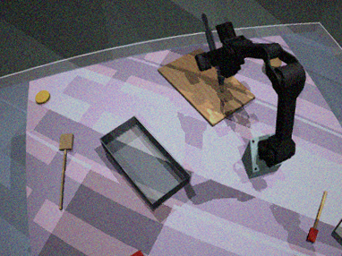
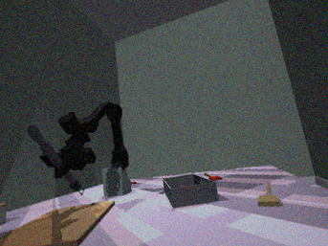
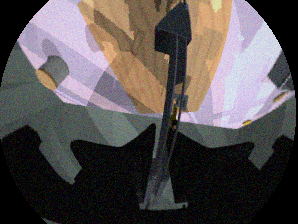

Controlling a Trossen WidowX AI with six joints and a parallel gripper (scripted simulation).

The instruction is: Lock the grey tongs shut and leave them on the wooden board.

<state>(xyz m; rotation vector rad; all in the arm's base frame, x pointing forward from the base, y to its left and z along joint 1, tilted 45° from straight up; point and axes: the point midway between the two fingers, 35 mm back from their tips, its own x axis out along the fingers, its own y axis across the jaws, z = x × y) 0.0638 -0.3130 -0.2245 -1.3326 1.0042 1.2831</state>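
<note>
My gripper tip is now 10 mm short of the wooden board and 130 mm above it. The rest, counted from my gripper tip: round pot 310 mm behind, 20 mm to the right, 110 mm below; then red-headed tool 190 mm behind, 690 mm to the left, 140 mm below; then roasting tin 330 mm ahead, 310 mm to the left, 110 mm below.
</note>
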